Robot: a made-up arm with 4 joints. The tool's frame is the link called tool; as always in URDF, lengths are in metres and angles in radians. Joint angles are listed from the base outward.
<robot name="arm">
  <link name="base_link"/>
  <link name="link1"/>
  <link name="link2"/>
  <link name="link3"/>
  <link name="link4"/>
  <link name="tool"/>
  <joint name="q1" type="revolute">
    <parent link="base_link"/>
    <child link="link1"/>
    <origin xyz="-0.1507 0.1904 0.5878"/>
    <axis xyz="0 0 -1"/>
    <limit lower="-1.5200" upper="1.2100"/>
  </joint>
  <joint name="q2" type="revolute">
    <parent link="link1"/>
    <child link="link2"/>
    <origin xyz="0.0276 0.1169 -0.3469"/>
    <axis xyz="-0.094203 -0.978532 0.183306"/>
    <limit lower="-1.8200" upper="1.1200"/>
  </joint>
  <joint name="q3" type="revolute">
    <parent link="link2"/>
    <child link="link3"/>
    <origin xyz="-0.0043 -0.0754 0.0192"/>
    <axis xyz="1 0 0"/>
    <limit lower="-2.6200" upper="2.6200"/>
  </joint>
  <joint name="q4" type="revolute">
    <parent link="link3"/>
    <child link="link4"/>
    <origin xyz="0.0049 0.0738 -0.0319"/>
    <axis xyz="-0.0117 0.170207 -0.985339"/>
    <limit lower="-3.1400" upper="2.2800"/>
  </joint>
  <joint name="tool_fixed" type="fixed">
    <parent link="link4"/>
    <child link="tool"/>
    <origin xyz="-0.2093 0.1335 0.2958" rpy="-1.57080 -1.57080 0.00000"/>
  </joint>
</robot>
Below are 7 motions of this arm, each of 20 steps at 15 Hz.
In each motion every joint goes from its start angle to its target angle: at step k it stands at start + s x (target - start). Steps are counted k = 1, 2, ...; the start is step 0. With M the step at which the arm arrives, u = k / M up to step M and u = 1 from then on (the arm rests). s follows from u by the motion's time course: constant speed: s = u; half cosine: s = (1 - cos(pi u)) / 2; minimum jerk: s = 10 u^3 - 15 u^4 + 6 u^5.
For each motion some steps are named. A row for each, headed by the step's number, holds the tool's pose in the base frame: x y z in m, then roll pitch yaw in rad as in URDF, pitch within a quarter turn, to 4 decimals.
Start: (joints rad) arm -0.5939 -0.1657 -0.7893 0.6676
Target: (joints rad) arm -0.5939 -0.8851 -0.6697 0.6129
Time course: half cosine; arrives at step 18
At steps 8, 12, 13, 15, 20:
8: -0.3877 0.5728 0.2948 -3.0502 -0.7008 1.4846
12: -0.3563 0.5889 0.3177 -2.7792 -0.5753 1.2690
13: -0.3484 0.5925 0.3212 -2.7297 -0.5433 1.2302
15: -0.3355 0.5983 0.3256 -2.6575 -0.4901 1.1742
20: -0.3274 0.6018 0.3276 -2.6171 -0.4565 1.1430

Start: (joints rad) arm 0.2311 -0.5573 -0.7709 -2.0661
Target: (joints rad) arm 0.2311 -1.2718 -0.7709 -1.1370
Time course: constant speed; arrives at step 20
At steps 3, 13, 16, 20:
3: -0.0294 0.1474 0.5443 -0.2943 -0.8884 0.5106
13: -0.0053 0.2011 0.5577 -0.4977 -0.6031 0.3251
16: 0.0113 0.2226 0.5576 -0.5746 -0.5076 0.2916
20: 0.0386 0.2538 0.5520 -0.6825 -0.3749 0.2574

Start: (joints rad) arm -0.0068 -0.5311 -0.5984 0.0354
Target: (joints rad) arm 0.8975 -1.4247 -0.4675 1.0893
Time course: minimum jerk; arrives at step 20
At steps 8, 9, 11, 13, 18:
8: 0.0251 0.5688 0.4124 -2.3744 -0.5877 0.2235
9: 0.0889 0.5456 0.3928 -2.4036 -0.5143 0.0766
11: 0.2010 0.4688 0.3395 -2.4905 -0.3531 -0.2094
13: 0.2697 0.3745 0.2775 -2.5965 -0.1984 -0.4562
18: 0.2999 0.2408 0.1833 -2.7680 0.0094 -0.7682

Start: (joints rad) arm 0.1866 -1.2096 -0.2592 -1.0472
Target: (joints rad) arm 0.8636 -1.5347 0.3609 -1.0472
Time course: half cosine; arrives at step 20
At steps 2, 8, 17, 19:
2: -0.0115 0.1751 0.5755 -0.6250 -0.5093 -0.2522
8: -0.0242 0.0962 0.5616 -0.5627 -0.4191 -0.7053
17: -0.1279 0.0038 0.5323 -0.5646 -0.2513 -1.5133
19: -0.1389 0.0010 0.5302 -0.5705 -0.2397 -1.5772

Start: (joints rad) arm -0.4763 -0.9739 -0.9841 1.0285
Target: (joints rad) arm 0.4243 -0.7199 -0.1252 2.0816
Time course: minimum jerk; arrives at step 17
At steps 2, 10, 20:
2: -0.2917 0.6100 0.1549 -3.0917 -0.2341 1.1904
10: 0.2154 0.4383 0.2110 2.8074 -0.5787 -0.0196
20: 0.2695 0.1562 0.2561 2.7641 -0.6876 -0.7367

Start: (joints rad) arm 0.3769 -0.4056 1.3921 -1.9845
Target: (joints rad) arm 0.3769 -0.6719 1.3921 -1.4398
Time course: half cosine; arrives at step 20
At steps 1, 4, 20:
1: -0.3404 0.0850 0.0996 1.5762 0.0333 -2.1852
4: -0.3533 0.0918 0.1121 1.5051 0.0216 -2.1905
20: -0.4233 0.1343 0.2823 0.7838 -0.0925 -2.1972

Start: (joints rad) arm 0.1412 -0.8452 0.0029 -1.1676
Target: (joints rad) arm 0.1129 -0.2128 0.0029 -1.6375
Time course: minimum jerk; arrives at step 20
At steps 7, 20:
7: -0.1977 0.1173 0.5590 -0.0577 -1.0234 -0.5651
20: -0.2664 0.0520 0.4788 1.3838 -1.3551 -1.5058

